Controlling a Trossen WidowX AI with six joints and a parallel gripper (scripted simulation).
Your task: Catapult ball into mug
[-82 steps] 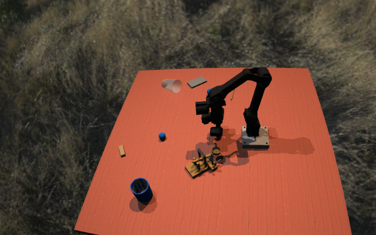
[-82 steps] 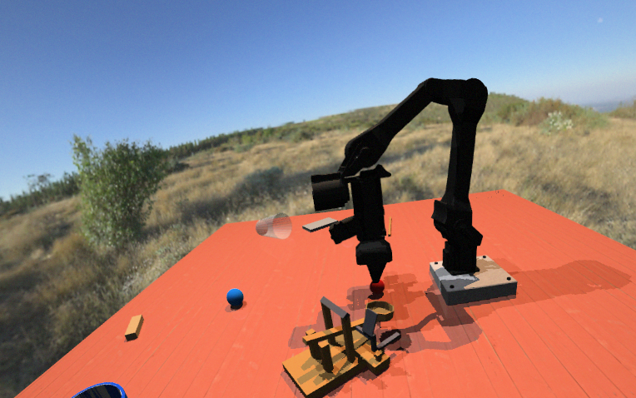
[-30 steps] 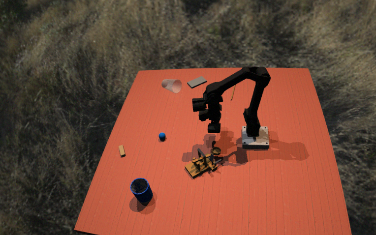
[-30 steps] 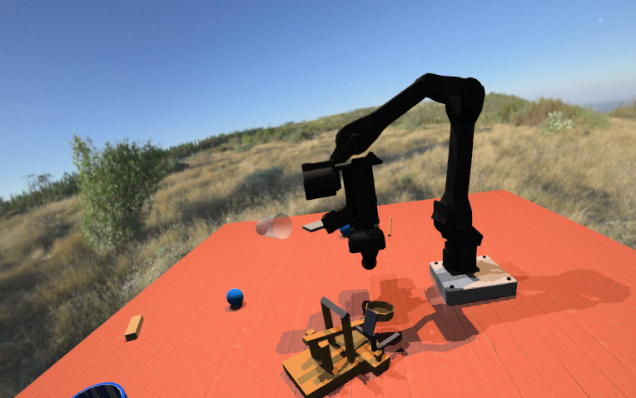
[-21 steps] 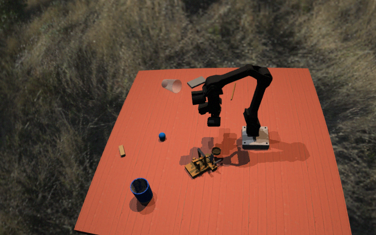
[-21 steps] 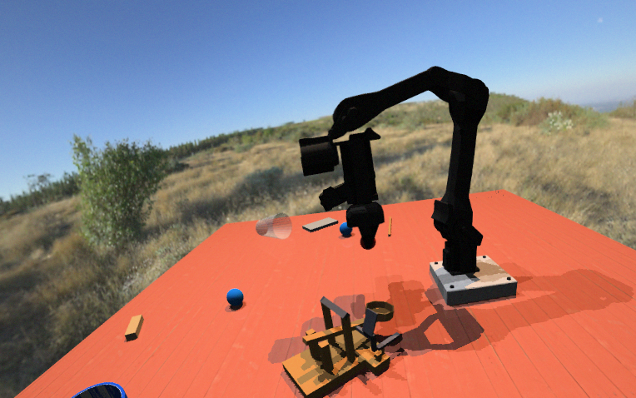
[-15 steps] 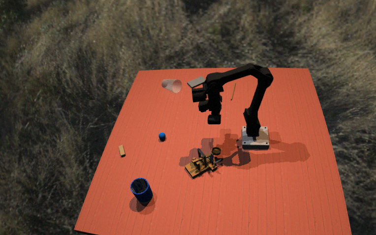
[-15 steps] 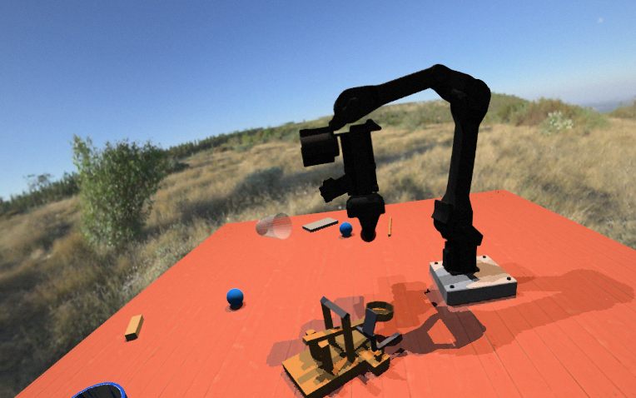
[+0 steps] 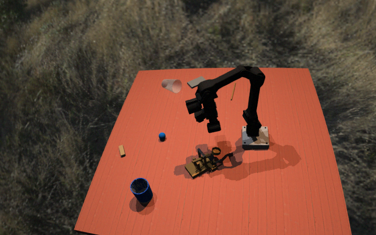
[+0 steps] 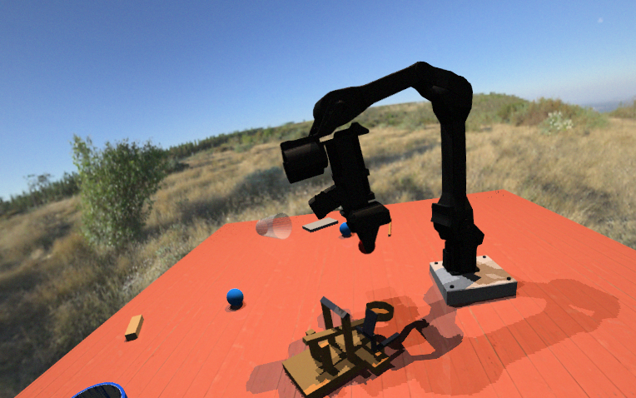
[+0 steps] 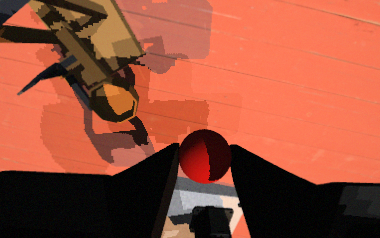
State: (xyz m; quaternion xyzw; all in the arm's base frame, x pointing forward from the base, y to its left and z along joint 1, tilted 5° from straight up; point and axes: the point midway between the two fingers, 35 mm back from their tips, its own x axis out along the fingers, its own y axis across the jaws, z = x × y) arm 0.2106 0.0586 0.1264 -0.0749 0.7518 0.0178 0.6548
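My gripper tip is now 4 cm short of the wooden catapult, 13 cm to the right of it and 7 cm above it. Round my gripper tip: thin stick (11 cm behind, 43 cm to the right, 12 cm below); then red ball (1 cm above); then blue mug (35 cm ahead, 33 cm to the left, 10 cm below).
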